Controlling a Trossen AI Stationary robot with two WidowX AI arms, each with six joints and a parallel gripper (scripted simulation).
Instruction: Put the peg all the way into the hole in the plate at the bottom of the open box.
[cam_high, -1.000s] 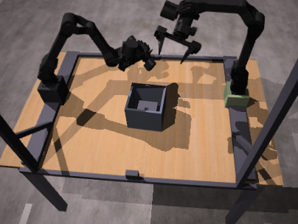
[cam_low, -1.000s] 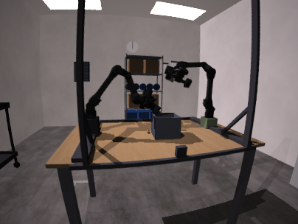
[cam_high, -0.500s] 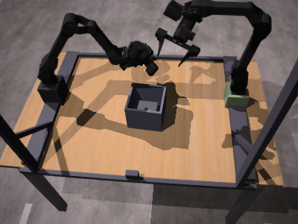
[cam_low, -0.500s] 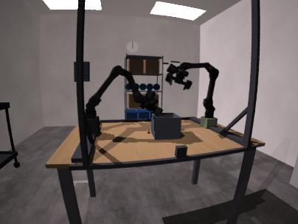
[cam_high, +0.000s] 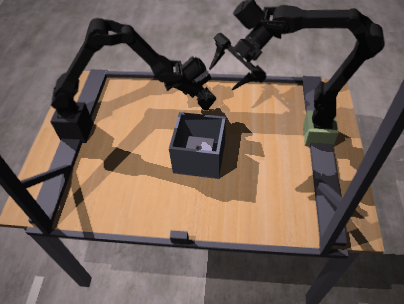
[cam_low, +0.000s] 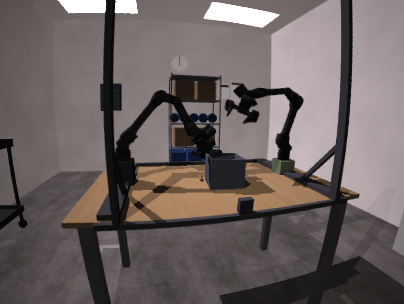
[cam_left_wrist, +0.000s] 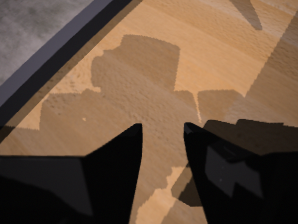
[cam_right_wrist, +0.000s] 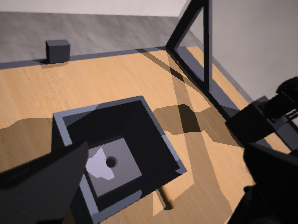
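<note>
The wooden peg lies 150 mm behind my left hand, 100 mm to the left of it and 70 mm below it. The rest, counted from my left hand: pale plate (250 mm behind, 30 mm below).
</note>
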